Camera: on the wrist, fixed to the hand. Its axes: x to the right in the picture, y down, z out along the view.
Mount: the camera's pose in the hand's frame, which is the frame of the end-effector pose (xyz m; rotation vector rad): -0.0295 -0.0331 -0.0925 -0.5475 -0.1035 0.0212
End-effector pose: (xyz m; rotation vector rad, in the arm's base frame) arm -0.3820 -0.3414 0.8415 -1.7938 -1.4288 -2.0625
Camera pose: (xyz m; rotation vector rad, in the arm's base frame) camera -0.4610 -0.3976 0.8081 1.7436 0.7484 2.1240
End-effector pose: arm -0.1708 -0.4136 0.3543 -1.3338 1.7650 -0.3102
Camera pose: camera -0.2180 -0.4280 0.4442 -1.6694 1.8443 0.2739
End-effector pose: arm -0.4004 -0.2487 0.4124 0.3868 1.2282 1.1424
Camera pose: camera -0.4632 -0.3177 0.3698 0.0425 0.7791 1.4018
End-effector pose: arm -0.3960 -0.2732 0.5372 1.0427 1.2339 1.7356
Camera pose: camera -0.4654 -0.3237 0.4810 0.8018 0.6242 1.8604
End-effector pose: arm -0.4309 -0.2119 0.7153 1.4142 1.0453 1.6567
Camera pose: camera -0.5175 -0.2365 0.6662 1.1284 0.4632 1.6940
